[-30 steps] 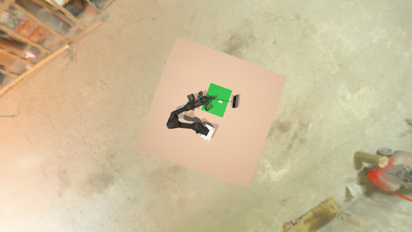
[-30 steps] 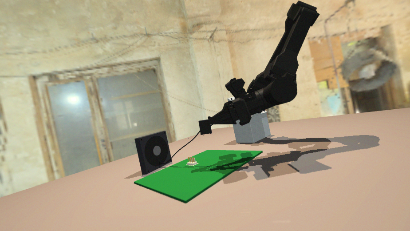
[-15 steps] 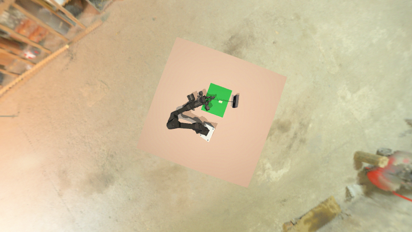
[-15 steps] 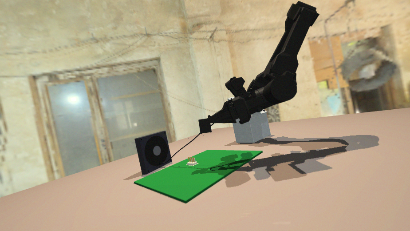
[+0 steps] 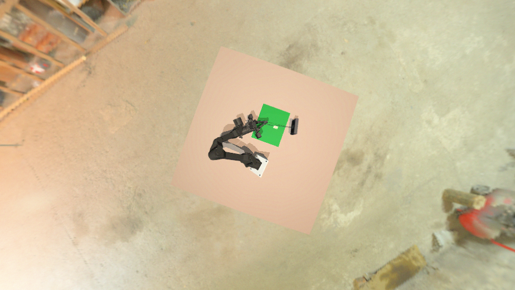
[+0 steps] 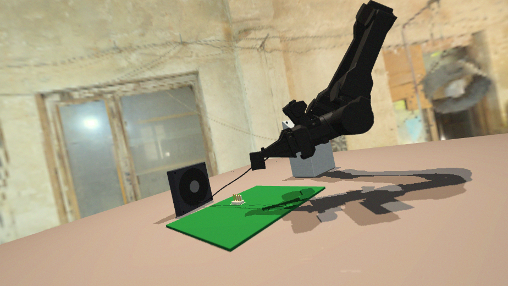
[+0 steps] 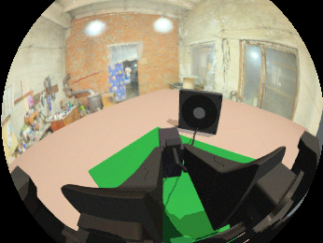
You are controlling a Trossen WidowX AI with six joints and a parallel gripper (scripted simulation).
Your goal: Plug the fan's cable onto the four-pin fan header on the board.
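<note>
Right now the green board is 20 mm ahead of my gripper tip, 50 mm to the right of it and 130 mm below it. From my gripper tip the other things lie so: black plug (10 mm ahead, 10 mm to the right, 10 mm below); then four-pin header (30 mm ahead, 100 mm to the right, 120 mm below); then black fan (90 mm ahead, 220 mm to the right, 60 mm below).
</note>
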